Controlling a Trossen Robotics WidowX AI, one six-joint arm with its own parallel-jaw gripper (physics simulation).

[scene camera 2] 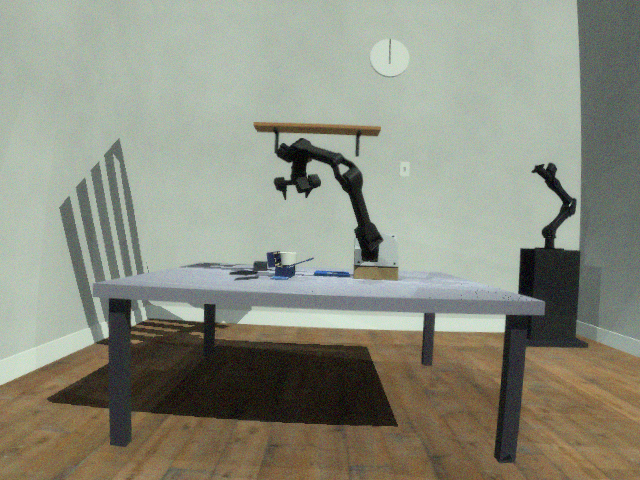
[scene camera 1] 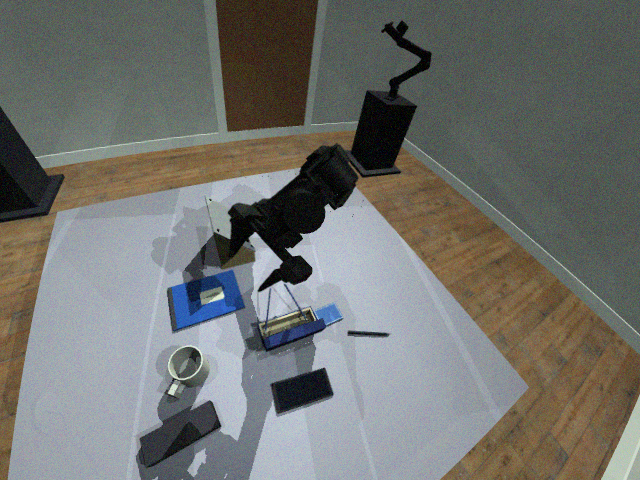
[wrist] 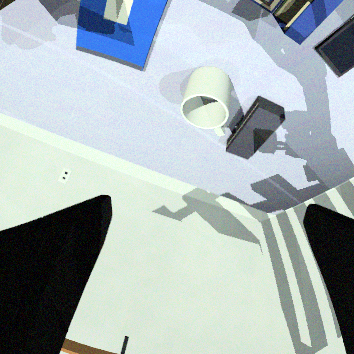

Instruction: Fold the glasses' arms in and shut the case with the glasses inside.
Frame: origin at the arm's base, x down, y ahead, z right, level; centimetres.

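Seen in the pictures: gripper, between the fingertips: [scene camera 2: 295, 198] [scene camera 1: 244, 273] [wrist: 213, 211]; arm's base, origin of its link: [scene camera 2: 370, 255].
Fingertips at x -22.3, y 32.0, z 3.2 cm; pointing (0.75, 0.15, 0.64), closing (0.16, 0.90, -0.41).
Pixels of each thing's middle, then the offset from my fingertips to it.
- light-blue cloth, middle of its body: [scene camera 1: 328, 314] dx +31.7, dy +1.3, dz -23.4 cm
- blue book, middle of its body: [wrist: 116, 13] [scene camera 1: 205, 297] [scene camera 2: 332, 273] dx +31.6, dy -15.8, dz +11.6 cm
- white mug, middle of its body: [wrist: 209, 103] [scene camera 1: 186, 371] [scene camera 2: 285, 260] dx +27.2, dy +6.1, dz +18.1 cm
- dark box, middle of its body: [wrist: 252, 130] [scene camera 1: 182, 432] [scene camera 2: 260, 265] dx +30.2, dy +18.4, dz +21.4 cm
- dark phone, middle of its body: [scene camera 1: 302, 389] [scene camera 2: 244, 272] dx +31.6, dy +18.9, dz -8.2 cm
- pen, middle of its body: [scene camera 1: 370, 333] dx +31.5, dy +11.6, dz -33.5 cm
The blue glasses case [scene camera 1: 295, 336] [scene camera 2: 284, 271] stands open on the table, its lid [scene camera 2: 271, 259] raised in the scene camera 2 view. The case's edge also shows at the top right of the wrist view [wrist: 300, 31]. The glasses [scene camera 1: 292, 298] sit in the case with both thin blue arms unfolded, sticking up and out of it. My gripper [scene camera 1: 245, 272] [scene camera 2: 296, 197] [wrist: 213, 211] is wide open and empty, high above the table and apart from the case. The glasses' frame is mostly hidden inside the case.
A light-blue cloth [scene camera 1: 329, 314] touches the case's end. A blue book [scene camera 1: 227, 305] [wrist: 130, 47], a white mug [scene camera 1: 200, 370] [wrist: 210, 82], a dark box [scene camera 1: 180, 435] [wrist: 257, 129], a dark phone [scene camera 1: 302, 391] [wrist: 341, 54] and a pen [scene camera 1: 368, 333] lie around it.
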